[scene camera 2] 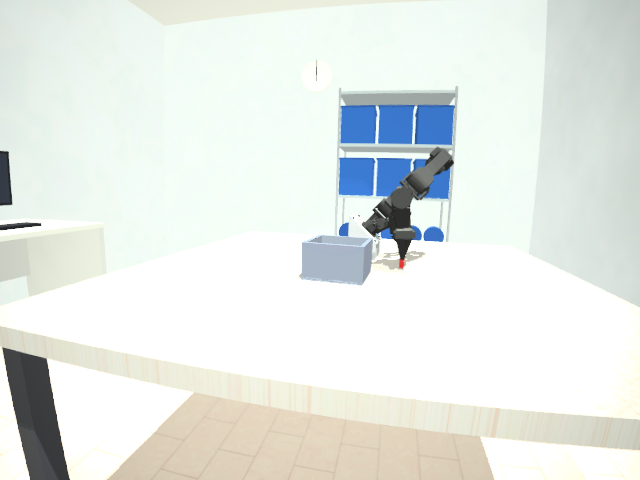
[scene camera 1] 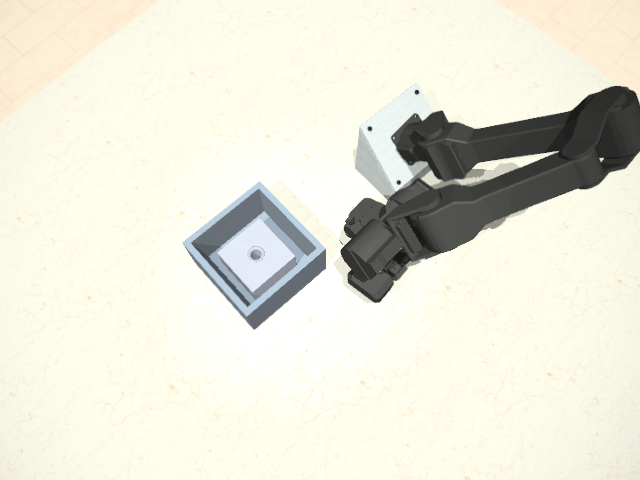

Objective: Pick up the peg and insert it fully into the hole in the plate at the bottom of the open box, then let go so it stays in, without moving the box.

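Observation:
The red peg (scene camera 2: 401,264) shows as a short upright tip below the fingers, its lower end at or very near the table top. The rest of it is hidden by the fingers, and it does not show in scene camera 1. My gripper (scene camera 1: 395,269) (scene camera 2: 402,255) points down, shut on the peg, to the right of the open box. The blue-grey open box (scene camera 1: 290,294) (scene camera 2: 336,263) stands on the table. Inside it lies the pale plate (scene camera 1: 235,255) with a round hole (scene camera 1: 255,254) near its middle; the hole shows no peg in it.
The silvery wedge-shaped arm mount (scene camera 1: 377,139) (scene camera 2: 355,227) stands behind the gripper. The arm's links (scene camera 1: 496,206) reach out to the right and fold back above the table (scene camera 1: 310,403) (scene camera 2: 310,320). A shelf rack (scene camera 2: 398,148) with blue bins stands beyond the table.

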